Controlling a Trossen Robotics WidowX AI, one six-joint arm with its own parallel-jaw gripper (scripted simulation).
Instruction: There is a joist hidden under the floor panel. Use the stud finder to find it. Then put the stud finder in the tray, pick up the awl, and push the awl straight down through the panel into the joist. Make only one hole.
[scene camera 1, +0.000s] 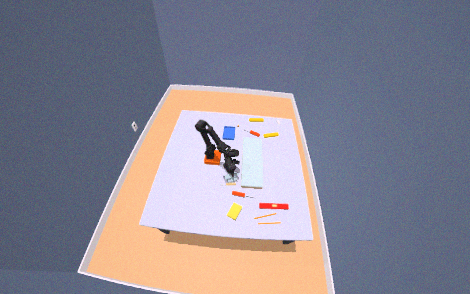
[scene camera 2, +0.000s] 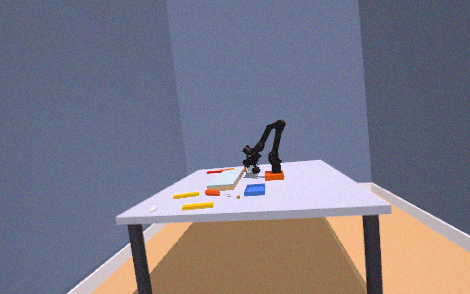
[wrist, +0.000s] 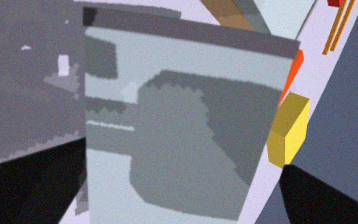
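Observation:
A stud finder (wrist: 178, 112) is here, and I see a yellow block (wrist: 288, 130) too. Scene camera 2 does not show the yellow block, since it is hidden by the stud finder. As for my gripper (wrist: 188, 160), it is open and holds nothing.

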